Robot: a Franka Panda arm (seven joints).
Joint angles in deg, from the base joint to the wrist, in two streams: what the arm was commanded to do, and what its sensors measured. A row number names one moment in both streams.
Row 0, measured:
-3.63 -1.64 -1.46 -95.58 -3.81 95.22 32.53
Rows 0 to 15, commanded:
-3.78 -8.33 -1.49 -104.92 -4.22 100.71 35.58
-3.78 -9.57 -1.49 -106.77 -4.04 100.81 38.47
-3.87 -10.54 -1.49 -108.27 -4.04 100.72 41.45
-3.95 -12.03 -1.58 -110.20 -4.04 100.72 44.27
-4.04 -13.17 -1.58 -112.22 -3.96 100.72 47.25
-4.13 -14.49 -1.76 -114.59 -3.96 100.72 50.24
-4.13 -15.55 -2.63 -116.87 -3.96 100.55 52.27
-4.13 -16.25 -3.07 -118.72 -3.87 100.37 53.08
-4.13 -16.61 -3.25 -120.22 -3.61 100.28 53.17
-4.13 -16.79 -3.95 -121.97 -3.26 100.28 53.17
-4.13 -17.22 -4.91 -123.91 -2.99 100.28 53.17
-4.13 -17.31 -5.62 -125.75 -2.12 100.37 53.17
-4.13 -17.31 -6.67 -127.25 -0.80 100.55 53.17
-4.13 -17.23 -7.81 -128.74 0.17 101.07 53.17
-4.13 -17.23 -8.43 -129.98 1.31 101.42 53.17
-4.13 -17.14 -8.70 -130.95 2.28 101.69 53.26
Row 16, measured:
-4.11 -15.69 -7.34 -126.43 -0.66 99.55 52.07
